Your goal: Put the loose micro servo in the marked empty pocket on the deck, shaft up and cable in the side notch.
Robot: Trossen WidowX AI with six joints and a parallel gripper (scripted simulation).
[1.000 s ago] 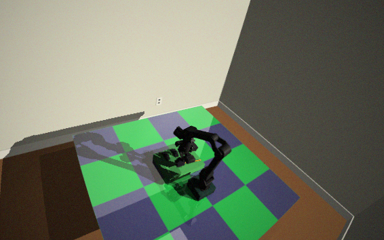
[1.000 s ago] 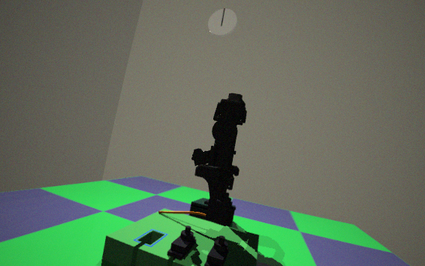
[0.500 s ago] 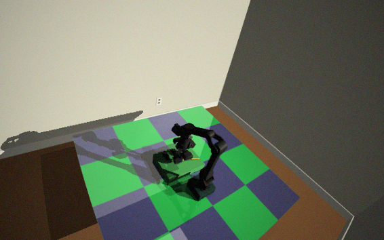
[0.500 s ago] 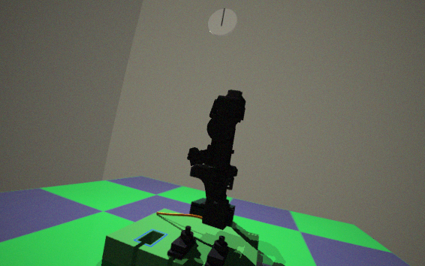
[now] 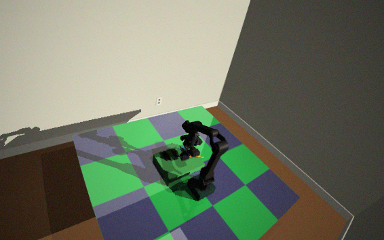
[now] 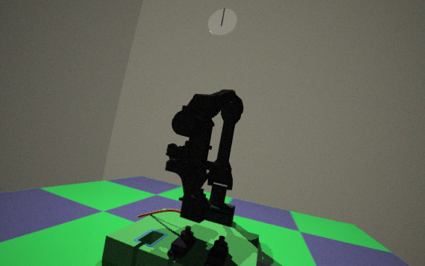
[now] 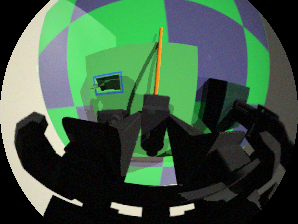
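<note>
Right now my gripper tip is 100 mm above the green robot deck, 40 mm to the right of it and 10 mm past it.
</note>
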